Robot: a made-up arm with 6 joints.
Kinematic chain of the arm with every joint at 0, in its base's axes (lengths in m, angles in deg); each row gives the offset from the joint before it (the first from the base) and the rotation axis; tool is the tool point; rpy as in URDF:
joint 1: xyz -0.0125 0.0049 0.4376 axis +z
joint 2: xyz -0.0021 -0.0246 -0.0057 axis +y
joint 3: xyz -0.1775 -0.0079 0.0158 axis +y
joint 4: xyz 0.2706 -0.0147 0.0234 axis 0.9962 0 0.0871
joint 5: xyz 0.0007 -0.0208 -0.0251 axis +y
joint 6: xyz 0.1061 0.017 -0.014 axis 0.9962 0 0.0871
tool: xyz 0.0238 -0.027 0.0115 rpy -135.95 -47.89 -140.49
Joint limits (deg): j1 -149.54..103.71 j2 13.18..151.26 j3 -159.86..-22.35 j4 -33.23..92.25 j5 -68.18..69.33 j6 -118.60..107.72
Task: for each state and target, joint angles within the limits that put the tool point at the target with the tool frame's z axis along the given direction. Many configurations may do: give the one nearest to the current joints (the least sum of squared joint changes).
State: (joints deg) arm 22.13 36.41 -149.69 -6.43 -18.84 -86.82
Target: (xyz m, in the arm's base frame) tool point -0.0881 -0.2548 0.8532 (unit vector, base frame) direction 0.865 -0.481 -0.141
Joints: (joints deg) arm 57.39 13.18 -104.47 13.11 -36.44 -42.30
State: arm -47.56 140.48 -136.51 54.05 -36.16 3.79
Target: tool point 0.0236 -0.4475 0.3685 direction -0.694 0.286 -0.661
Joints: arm -68.61 138.72 -99.30 58.26 -59.33 -32.15
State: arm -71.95 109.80 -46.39 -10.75 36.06 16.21
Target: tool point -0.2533 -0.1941 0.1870 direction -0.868 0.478 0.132
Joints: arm -120.27 133.91 -68.15 -33.23 11.03 -0.05
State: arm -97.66 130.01 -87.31 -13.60 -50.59 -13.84
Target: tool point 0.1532 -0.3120 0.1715 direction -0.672 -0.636 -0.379
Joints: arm -53.89 151.26 -78.10 -29.05 -40.92 9.22
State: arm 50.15 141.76 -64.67 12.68 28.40 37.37
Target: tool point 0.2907 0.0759 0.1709 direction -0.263 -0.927 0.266
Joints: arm 39.65 151.26 -94.60 -27.20 46.21 45.09
